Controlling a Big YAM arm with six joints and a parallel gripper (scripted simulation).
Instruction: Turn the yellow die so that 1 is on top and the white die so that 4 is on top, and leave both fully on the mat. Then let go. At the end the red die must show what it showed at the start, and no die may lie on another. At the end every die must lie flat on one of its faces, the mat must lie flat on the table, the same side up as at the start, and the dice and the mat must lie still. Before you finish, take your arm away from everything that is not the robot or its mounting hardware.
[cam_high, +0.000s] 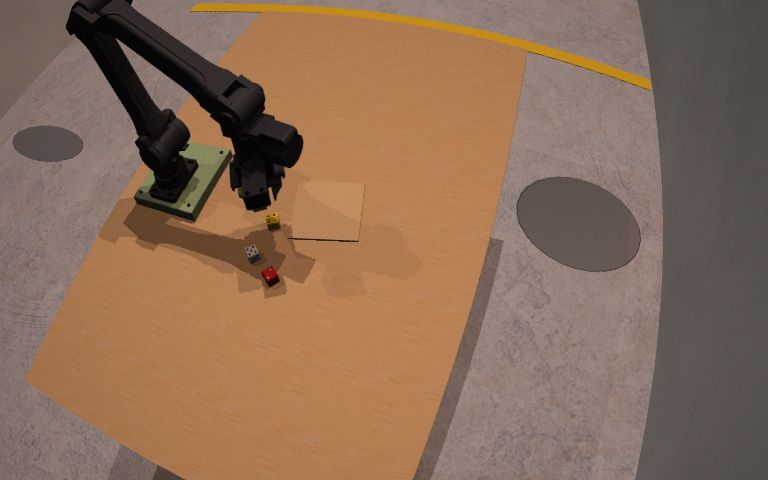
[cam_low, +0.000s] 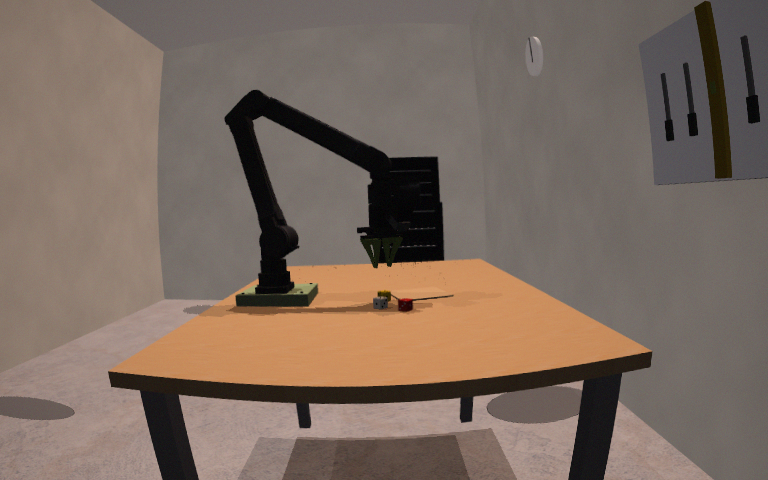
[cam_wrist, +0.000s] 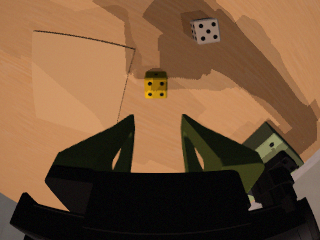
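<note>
The yellow die lies 8 cm below my hand. The rest, counted from my hand: tan mat (9 cm ahead, 7 cm to the left, 9 cm below); then red die (5 cm ahead, 12 cm to the right, 8 cm below); then white die (1 cm behind, 8 cm to the right, 8 cm below).
</note>
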